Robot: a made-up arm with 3 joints. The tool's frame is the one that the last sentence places.
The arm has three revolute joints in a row. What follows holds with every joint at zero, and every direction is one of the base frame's.
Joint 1 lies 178 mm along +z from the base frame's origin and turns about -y.
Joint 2 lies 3 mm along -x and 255 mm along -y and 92 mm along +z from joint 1 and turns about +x.
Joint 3 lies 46 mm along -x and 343 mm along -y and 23 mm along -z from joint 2 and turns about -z.
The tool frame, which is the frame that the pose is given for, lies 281 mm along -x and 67 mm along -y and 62 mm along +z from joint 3; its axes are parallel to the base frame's.
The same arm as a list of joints. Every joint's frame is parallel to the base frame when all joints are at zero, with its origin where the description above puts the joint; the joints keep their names.
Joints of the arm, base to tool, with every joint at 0 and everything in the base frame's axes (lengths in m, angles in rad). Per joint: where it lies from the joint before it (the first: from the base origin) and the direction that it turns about. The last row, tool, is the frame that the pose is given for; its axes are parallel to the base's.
joint 1: axis 0 -1 0 offset 0.0000 0.0000 0.1780
joint 2: axis 1 0 0 offset -0.0030 -0.2550 0.0920
joint 3: axis 0 0 -1 offset -0.0460 -0.3430 -0.0230
tool: offset -0.2810 -0.0670 0.0620

